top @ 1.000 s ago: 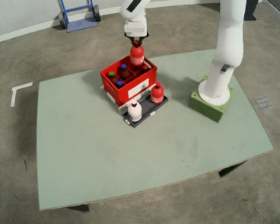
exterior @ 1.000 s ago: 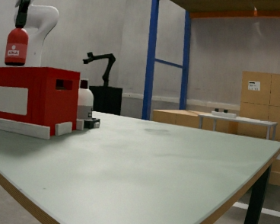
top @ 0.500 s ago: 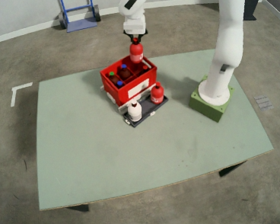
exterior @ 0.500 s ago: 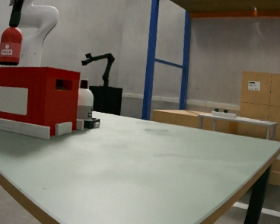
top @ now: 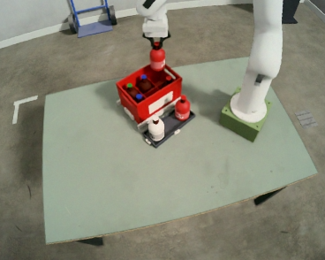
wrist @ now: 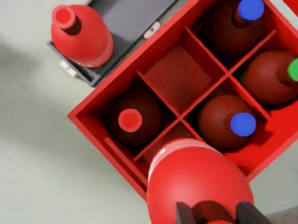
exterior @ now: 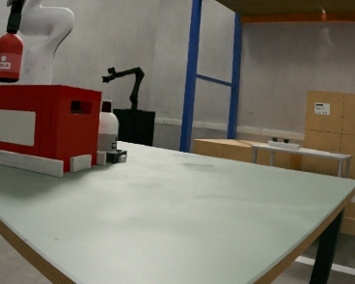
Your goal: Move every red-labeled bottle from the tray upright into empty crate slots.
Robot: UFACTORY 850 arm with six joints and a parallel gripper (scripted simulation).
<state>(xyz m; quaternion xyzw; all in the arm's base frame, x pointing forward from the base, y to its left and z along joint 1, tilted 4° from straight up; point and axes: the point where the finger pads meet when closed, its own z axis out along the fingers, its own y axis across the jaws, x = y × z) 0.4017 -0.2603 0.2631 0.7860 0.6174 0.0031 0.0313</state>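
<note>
The red crate is 250 mm below my hand, 70 mm to the left of it and 60 mm ahead of it. From my hand the other things lie so: white bottle 290 mm to the left, 250 mm below, 60 mm ahead; dark grey tray 320 mm below, 240 mm to the left, 10 mm behind; red-capped bottle 250 mm below, 200 mm to the left, 90 mm behind.
</note>
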